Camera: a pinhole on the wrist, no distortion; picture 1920 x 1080 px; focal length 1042.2 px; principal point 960.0 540.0 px. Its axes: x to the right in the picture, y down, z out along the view. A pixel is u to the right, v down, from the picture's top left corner.
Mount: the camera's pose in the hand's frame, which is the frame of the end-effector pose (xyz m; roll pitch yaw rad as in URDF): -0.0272 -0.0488 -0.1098 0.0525 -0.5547 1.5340
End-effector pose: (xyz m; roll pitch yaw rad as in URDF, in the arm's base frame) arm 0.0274 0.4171 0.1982 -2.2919 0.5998 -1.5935
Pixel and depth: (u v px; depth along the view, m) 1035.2 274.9 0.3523
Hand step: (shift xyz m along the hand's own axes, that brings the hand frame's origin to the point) 0.0748 -0.2139 0.1987
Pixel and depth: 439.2 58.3 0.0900
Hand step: 0.0159 -0.1349 -0.0589
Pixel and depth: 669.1 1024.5 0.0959
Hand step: -0.0694 -0.1217 -0.0405
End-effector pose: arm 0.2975 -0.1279 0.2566 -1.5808 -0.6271 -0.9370
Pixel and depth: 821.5 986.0 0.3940
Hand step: -0.1842 -0.2996 0.2046
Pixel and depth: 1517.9 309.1 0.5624
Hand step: 0.1253 -0.0909 0.5206
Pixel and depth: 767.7 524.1 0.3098
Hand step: -0.0140 -0.2608 0.1229
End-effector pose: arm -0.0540 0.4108 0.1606 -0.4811 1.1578 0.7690
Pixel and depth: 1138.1 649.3 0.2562
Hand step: -0.0442 -0.1465 0.1319
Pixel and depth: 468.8 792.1 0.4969
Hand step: -0.1382 -0.5088 0.1940
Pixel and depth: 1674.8 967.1 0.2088
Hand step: -0.1013 -0.0365 0.1467
